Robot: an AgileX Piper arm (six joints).
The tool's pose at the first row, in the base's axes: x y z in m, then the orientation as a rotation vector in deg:
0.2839, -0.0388, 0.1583, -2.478, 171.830, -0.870
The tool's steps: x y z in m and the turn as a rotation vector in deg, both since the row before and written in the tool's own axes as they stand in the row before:
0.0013, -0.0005, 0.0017, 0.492, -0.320, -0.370
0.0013, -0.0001, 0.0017, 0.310, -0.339, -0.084
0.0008, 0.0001, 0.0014, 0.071, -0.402, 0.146
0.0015, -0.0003, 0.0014, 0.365, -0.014, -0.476
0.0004, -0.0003, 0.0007, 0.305, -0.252, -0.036
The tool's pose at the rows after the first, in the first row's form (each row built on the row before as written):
0.2829, -0.0394, 0.1564, -2.978, 171.491, -1.638
0.2819, -0.0396, 0.1545, -3.069, 171.141, -2.099
0.2813, -0.0396, 0.1530, -2.844, 170.739, -2.173
0.2801, -0.0400, 0.1514, -3.509, 170.704, -2.773
0.2798, -0.0403, 0.1507, -3.527, 170.438, -3.220

